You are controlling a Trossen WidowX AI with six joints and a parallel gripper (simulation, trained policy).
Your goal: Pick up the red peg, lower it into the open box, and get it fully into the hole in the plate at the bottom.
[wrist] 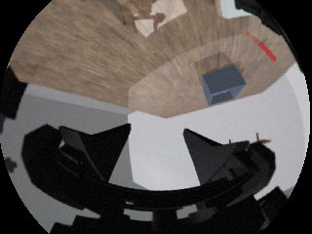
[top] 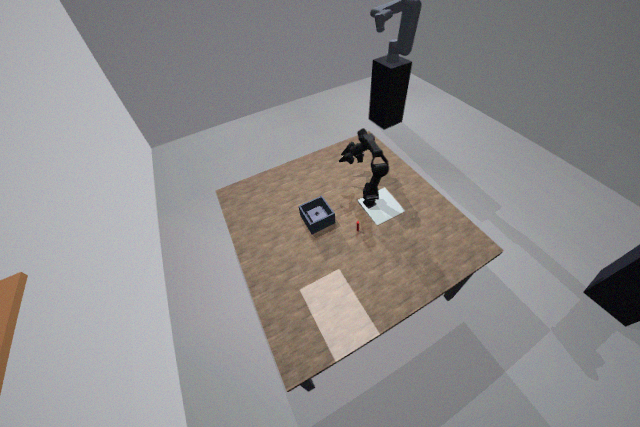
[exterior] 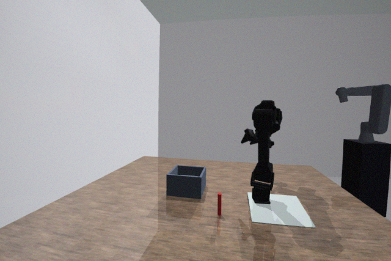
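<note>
Now: gripper tip 39 cm to the right of the red peg, 17 cm above it and 14 cm short of it. Round my gripper tip: dark blue box (30 cm ahead, 19 cm to the left, 18 cm below).
</note>
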